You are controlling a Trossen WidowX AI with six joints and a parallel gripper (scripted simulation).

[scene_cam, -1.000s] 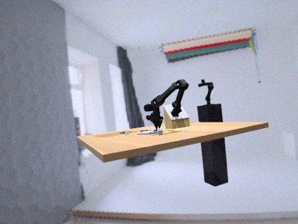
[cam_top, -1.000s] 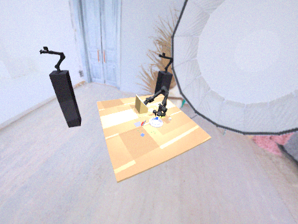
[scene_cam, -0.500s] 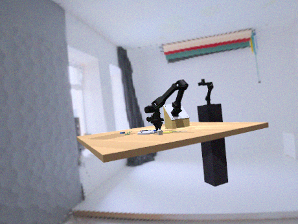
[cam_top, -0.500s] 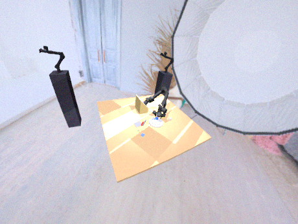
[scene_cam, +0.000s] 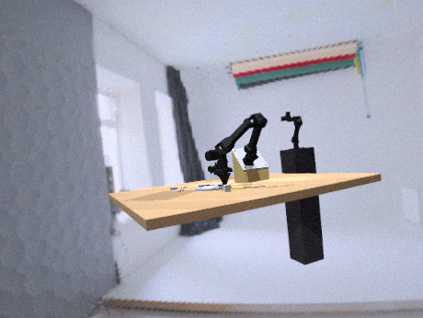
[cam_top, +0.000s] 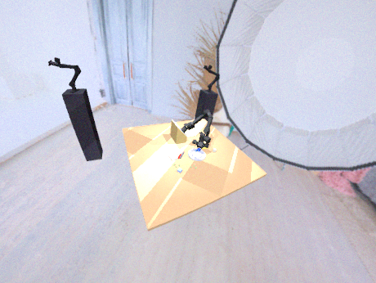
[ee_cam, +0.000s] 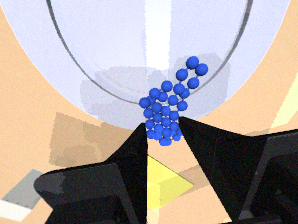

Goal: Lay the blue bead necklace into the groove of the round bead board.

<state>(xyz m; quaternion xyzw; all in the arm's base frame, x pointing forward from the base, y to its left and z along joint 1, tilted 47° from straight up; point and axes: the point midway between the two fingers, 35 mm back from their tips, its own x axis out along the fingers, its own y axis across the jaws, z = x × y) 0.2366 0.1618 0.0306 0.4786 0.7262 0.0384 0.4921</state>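
The round bead board is 6 cm ahead of my gripper tip, 6 cm to the right of it and 1 cm below it. The rest, counted from my gripper tip: yellow flat piece (6 cm behind, 10 cm to the left, 1 cm below); grey-white stick (11 cm behind, 17 cm to the left, 1 cm below); white cylinder (7 cm ahead, 17 cm to the left).
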